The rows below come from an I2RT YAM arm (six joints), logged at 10 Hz.
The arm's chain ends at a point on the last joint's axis. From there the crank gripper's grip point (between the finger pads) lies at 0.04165 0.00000 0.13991 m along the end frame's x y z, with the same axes.
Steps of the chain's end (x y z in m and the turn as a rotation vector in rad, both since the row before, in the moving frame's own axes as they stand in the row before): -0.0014, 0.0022, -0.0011, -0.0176, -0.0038, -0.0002; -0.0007, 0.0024, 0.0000, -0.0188, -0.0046, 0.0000; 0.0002, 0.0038, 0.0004, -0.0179, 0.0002, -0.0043; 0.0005, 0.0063, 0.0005, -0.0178, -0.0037, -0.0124; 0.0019, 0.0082, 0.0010, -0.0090, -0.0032, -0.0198
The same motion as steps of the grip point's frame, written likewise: -0.0019, 0.0047, -0.0010, -0.0176, -0.0038, -0.0002; -0.0013, 0.0050, 0.0002, -0.0188, -0.0046, 0.0000; 0.0002, 0.0061, 0.0004, -0.0179, 0.0002, -0.0043; 0.0000, 0.0083, 0.0006, -0.0178, -0.0037, -0.0124; 0.0015, 0.0086, 0.0011, -0.0090, -0.0032, -0.0198
